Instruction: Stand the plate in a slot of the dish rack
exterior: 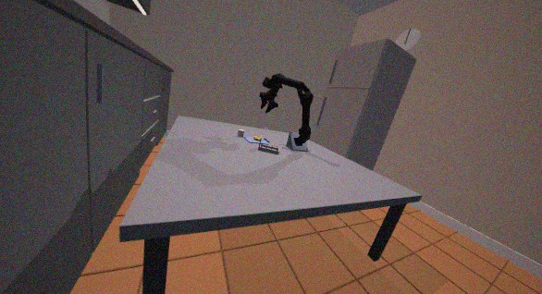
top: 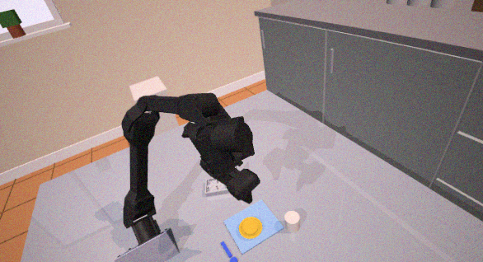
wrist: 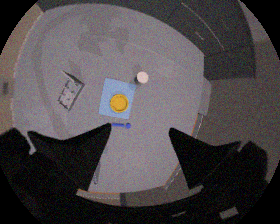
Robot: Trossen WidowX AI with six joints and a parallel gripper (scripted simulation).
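The yellow plate is 210 mm below my gripper tip, 30 mm to the left of it and 20 mm ahead of it. From my gripper tip the other things lie so: blue utensil (220 mm below, 80 mm behind); white cup (200 mm below, 130 mm ahead, 40 mm to the right); grey dish rack (250 mm to the left, 200 mm below, 30 mm ahead).
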